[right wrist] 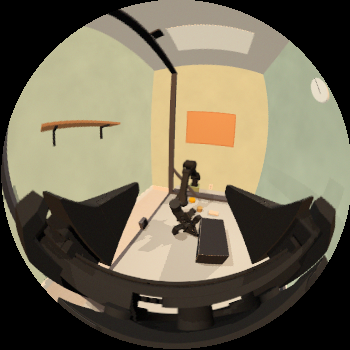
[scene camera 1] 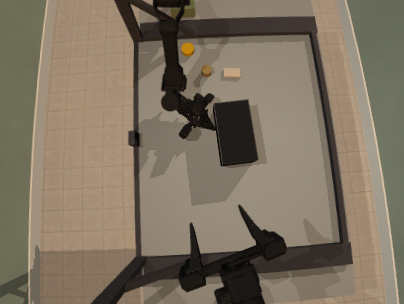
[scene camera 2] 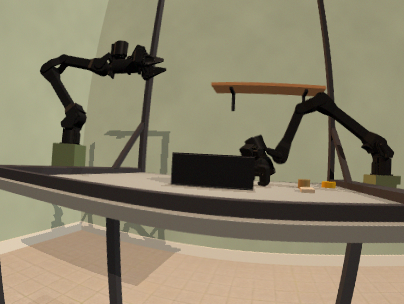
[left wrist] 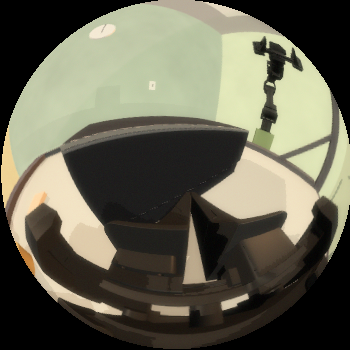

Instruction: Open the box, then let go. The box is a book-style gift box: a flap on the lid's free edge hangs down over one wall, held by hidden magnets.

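Frame: origin at the left arm's base, x ahead, y left, z up, level; metres.
Seen in the pictures: left gripper, fingertip midpoint: (right wrist: 197, 236) (scene camera 1: 215, 129) (left wrist: 189, 195); right gripper, fingertip midpoint: (right wrist: 182, 187) (scene camera 1: 215, 214) (scene camera 2: 165, 65); left arm's base at its link origin: (right wrist: 194, 184); right arm's base at its link origin: (left wrist: 264, 130).
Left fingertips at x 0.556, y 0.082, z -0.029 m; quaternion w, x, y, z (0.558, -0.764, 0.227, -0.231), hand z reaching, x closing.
Observation:
Offsets run from my left fingertips to a thing's top centre.
The black gift box @(0.027 m ahead, 0.063 m left, 0.067 m up) (scene camera 1: 236, 132) (scene camera 2: 212, 171) (left wrist: 160, 170) (right wrist: 212, 240) stands on the table with its lid down. In scene camera 1 its long left wall faces my left gripper (scene camera 1: 215, 129) (left wrist: 189, 195), which is shut and empty, with its fingertips at or very close to that wall, near the wall's middle. Whether they touch it is hard to tell. The flap's lower edge is not clearly visible. In scene camera 2 the left fingertips are hidden behind the box. My right gripper (scene camera 1: 215, 214) (scene camera 2: 164, 65) is open and empty, high up and well away from the box.
An orange disc @(0.346 m back, 0.076 m right, 0.000 m up) (scene camera 1: 187, 48) (scene camera 2: 328, 184), a brown cylinder @(0.241 m back, 0.010 m right, 0.009 m up) (scene camera 1: 206, 71) (scene camera 2: 304, 183) and a pale block @(0.230 m back, 0.091 m left, 0.010 m down) (scene camera 1: 232, 73) (right wrist: 213, 213) lie beyond the box's upper end in scene camera 1. A dark frame (scene camera 1: 327, 135) edges the table. A small dark block @(0.011 m ahead, 0.298 m right, 0.039 m up) (scene camera 1: 134, 138) sits on its left edge.

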